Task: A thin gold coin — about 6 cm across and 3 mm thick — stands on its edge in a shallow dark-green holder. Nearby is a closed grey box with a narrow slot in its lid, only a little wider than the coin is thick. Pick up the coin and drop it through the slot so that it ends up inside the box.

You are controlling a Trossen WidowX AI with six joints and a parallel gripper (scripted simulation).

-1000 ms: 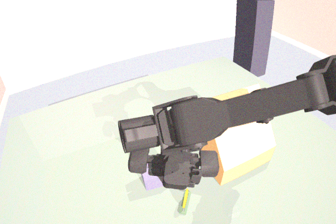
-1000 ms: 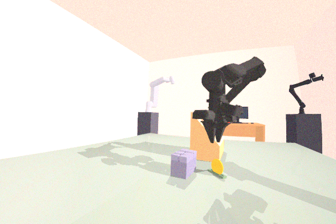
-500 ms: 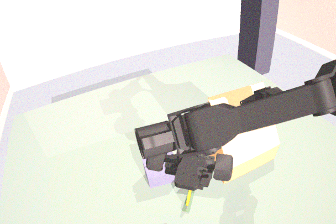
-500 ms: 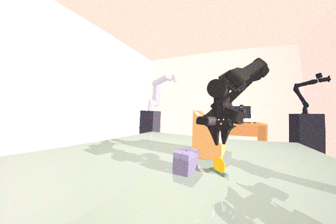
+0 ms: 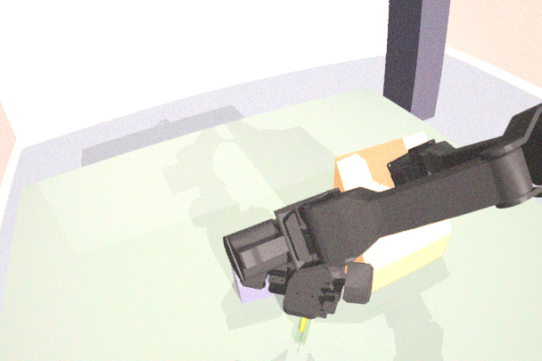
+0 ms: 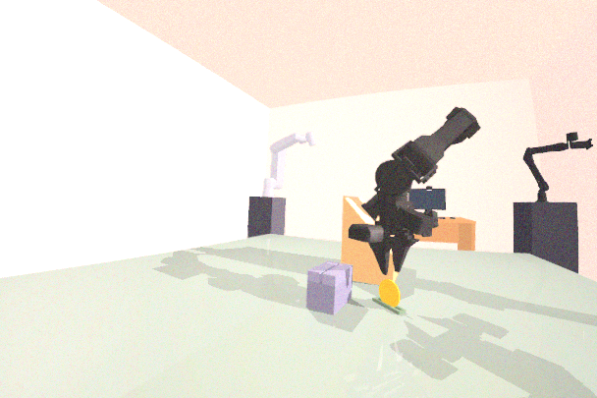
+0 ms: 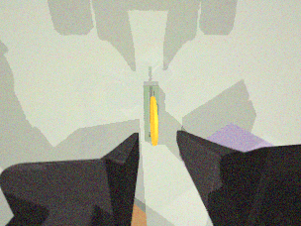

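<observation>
Right now my gripper tip is 40 mm above the gold coin.
</observation>
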